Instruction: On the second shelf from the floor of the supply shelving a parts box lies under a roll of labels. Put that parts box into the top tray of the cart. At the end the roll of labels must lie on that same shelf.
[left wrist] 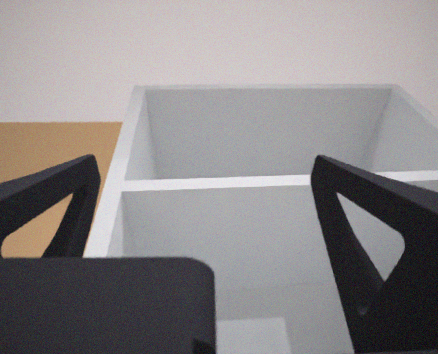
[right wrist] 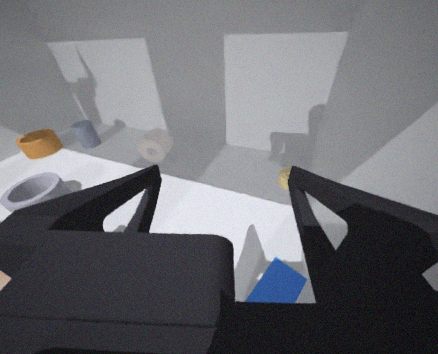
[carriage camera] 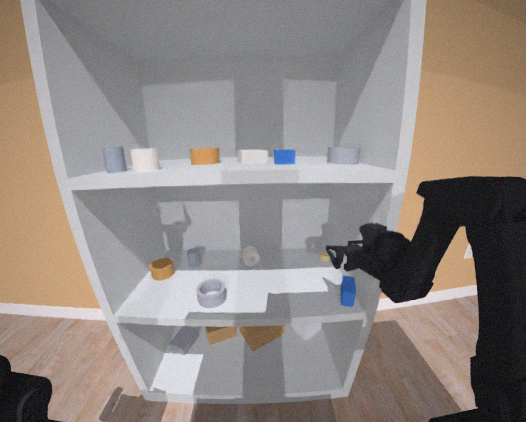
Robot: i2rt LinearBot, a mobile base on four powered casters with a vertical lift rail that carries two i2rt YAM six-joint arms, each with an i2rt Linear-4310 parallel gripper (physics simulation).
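Places are measured from the left arm's base along level axes (x ahead, y left, z up), in centimetres.
Where they show: left gripper, fingertip midpoint: (left wrist: 207, 167); right gripper, fingertip midpoint: (right wrist: 224, 173) (carriage camera: 337, 245).
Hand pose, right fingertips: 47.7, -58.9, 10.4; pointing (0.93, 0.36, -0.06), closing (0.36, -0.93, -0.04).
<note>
Each offset is from my right fingertips to the centre of the thing, as dx, dy, dz. Level surfaces: height alone.
On the middle board @[dz -20.5] (carriage camera: 240, 318) of the shelving, a blue box @[-1.7, -5.5, -17.5] (carriage camera: 348, 291) (right wrist: 278, 282) sits near the right end; no roll shows on top of it. A beige roll @[+23.6, +29.6, -17.0] (carriage camera: 250, 253) (right wrist: 162, 140) with a hole rests on its curved side at the back centre. A small yellow round piece @[+24.6, -5.2, -19.2] (carriage camera: 325, 257) (right wrist: 285, 178) is at the back right, partly behind a finger. My right gripper (carriage camera: 340, 248) (right wrist: 224, 173) is open and empty, above and behind the blue box. My left gripper (left wrist: 207, 167) is open and empty, facing the shelving's upper compartments. The cart does not show.
An orange ring @[+14.4, +67.2, -18.0] (carriage camera: 162, 273) (right wrist: 42, 147), a blue-grey cylinder @[+22.2, +55.2, -17.0] (carriage camera: 194, 257) (right wrist: 86, 135) and a lilac ring @[+0.0, +42.5, -18.1] (carriage camera: 212, 301) stand left on the same board. The upper board (carriage camera: 350, 176) holds several items close overhead. The right side panel (carriage camera: 412, 75) borders my right arm.
</note>
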